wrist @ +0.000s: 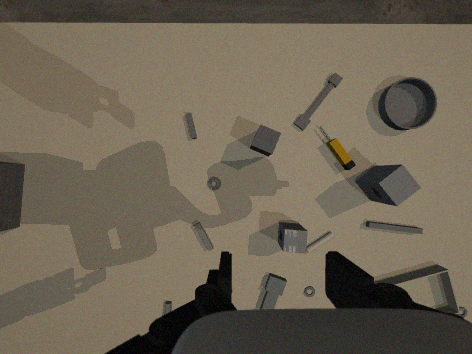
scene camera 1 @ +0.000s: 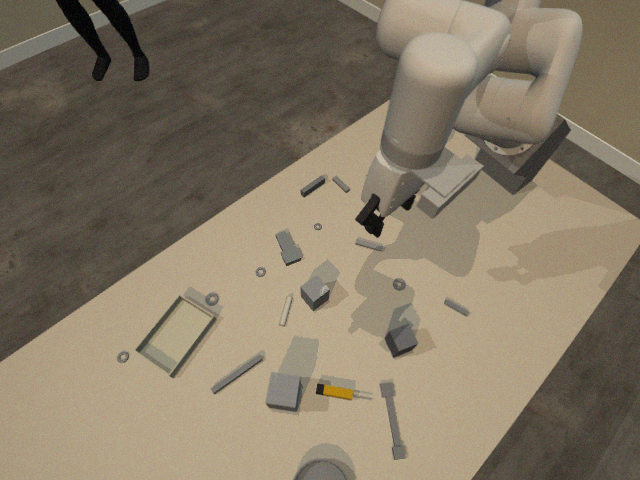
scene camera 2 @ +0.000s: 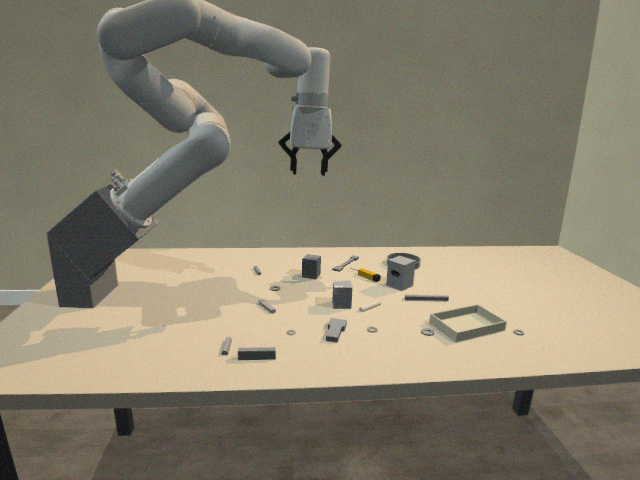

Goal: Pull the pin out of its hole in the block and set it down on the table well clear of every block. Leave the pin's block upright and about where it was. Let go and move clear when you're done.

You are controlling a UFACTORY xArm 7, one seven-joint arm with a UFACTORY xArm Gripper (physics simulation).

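Where they show: gripper, fingertip midpoint: (wrist: 278,272) (scene camera 1: 387,217) (scene camera 2: 308,174); arm's base at its link origin: (scene camera 2: 130,207).
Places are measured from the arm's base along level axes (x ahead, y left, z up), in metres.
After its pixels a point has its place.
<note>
Three grey blocks stand upright: a middle one (scene camera 1: 313,294) @[y -0.110, x 0.544, z -0.187 m] (scene camera 2: 342,296) @[y -0.141, x 0.525, z -0.212 m] (wrist: 295,240) @[y -0.116, x 0.530, z -0.187 m], a dark one (scene camera 1: 401,341) @[y 0.096, x 0.498, z -0.187 m] (scene camera 2: 311,267) @[y 0.070, x 0.482, z -0.211 m] (wrist: 266,140) @[y 0.092, x 0.487, z -0.187 m], and a larger one (scene camera 1: 283,391) @[y -0.014, x 0.734, z -0.167 m] (scene camera 2: 404,276) @[y -0.055, x 0.728, z -0.202 m] (wrist: 401,184) @[y -0.016, x 0.735, z -0.167 m] with a dark hole in its side. I see no pin sticking out of any block. A pale round rod (scene camera 1: 285,310) @[y -0.144, x 0.601, z -0.237 m] (scene camera 2: 370,306) @[y -0.152, x 0.598, z -0.240 m] (wrist: 319,241) @[y -0.140, x 0.598, z -0.238 m] lies beside the middle block. A grey rod (scene camera 1: 369,243) @[y -0.111, x 0.331, z -0.236 m] (scene camera 2: 266,305) @[y -0.115, x 0.332, z -0.237 m] (wrist: 203,236) @[y -0.109, x 0.333, z -0.237 m] lies apart from the blocks. Which rod is the pin, I cannot tell. My gripper (scene camera 1: 388,219) @[y -0.040, x 0.448, z 0.086 m] (scene camera 2: 308,172) @[y -0.040, x 0.448, z 0.086 m] (wrist: 278,272) @[y -0.040, x 0.448, z 0.086 m] is open and empty, high above the table.
A shallow tray (scene camera 1: 194,340) @[y -0.237, x 0.785, z -0.222 m] (scene camera 2: 457,334) @[y -0.346, x 0.742, z -0.227 m], a long bar (scene camera 1: 238,373) @[y -0.119, x 0.767, z -0.235 m] (wrist: 394,227) @[y -0.120, x 0.766, z -0.235 m], a yellow-handled tool (scene camera 1: 338,392) @[y 0.062, x 0.656, z -0.229 m] (scene camera 2: 368,274) @[y 0.045, x 0.654, z -0.232 m] (wrist: 340,152) @[y 0.058, x 0.654, z -0.229 m], a spanner-like bar (scene camera 1: 393,421) @[y 0.181, x 0.622, z -0.241 m] (wrist: 317,102) @[y 0.176, x 0.616, z -0.241 m] and a round container (wrist: 384,107) @[y 0.148, x 0.754, z -0.226 m] lie around the blocks. Several rings and other small parts lie about.
</note>
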